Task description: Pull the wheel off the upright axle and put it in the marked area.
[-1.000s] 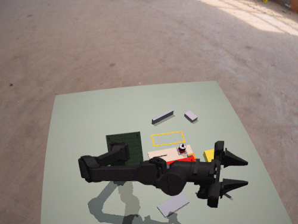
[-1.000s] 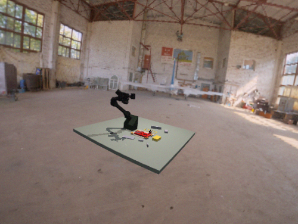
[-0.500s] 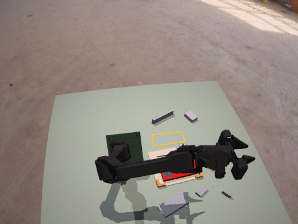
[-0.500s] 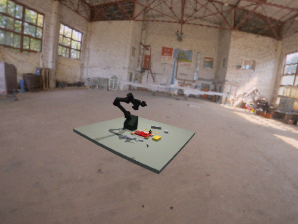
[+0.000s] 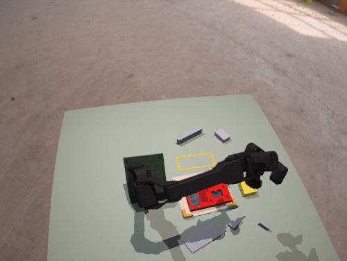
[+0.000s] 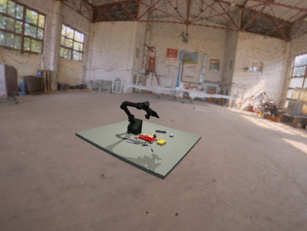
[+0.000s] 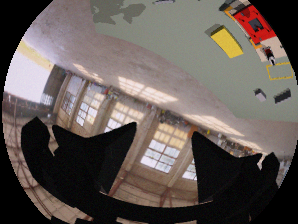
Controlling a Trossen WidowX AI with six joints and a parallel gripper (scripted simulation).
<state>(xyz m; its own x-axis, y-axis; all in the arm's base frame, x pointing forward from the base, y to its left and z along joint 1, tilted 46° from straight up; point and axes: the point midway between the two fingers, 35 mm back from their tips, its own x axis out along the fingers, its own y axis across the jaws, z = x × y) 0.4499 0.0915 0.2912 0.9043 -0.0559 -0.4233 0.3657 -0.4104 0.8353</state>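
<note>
My gripper tip is now 300 mm above the dark grey wheel, 200 mm to the right of it and 160 mm past it. Also, from my gripper tip: yellow block: 330 mm below, 120 mm to the left; then grey plate: 340 mm below, 250 mm behind, 130 mm to the right; then upright axle: 310 mm below, 200 mm to the left, 160 mm behind.
</note>
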